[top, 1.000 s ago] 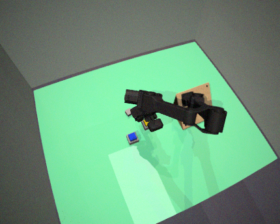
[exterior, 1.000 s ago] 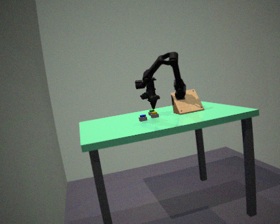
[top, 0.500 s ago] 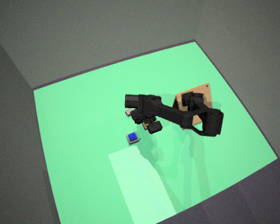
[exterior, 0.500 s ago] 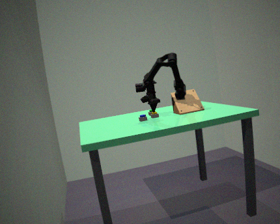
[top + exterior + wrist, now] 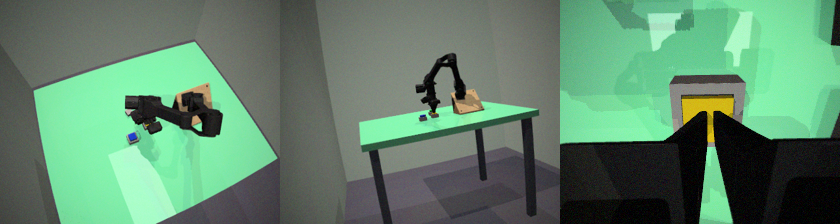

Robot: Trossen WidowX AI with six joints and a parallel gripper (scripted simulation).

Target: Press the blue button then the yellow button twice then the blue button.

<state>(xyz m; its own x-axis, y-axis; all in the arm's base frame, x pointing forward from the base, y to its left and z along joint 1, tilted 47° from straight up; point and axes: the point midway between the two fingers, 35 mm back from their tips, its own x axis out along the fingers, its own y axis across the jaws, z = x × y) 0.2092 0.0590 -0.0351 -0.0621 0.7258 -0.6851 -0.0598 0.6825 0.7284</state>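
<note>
Now: gripper tip 90 mm short of the blue button and 50 mm to the right of it. The rest, counted from my gripper tip: green button: 20 mm behind, 130 mm to the right.
</note>
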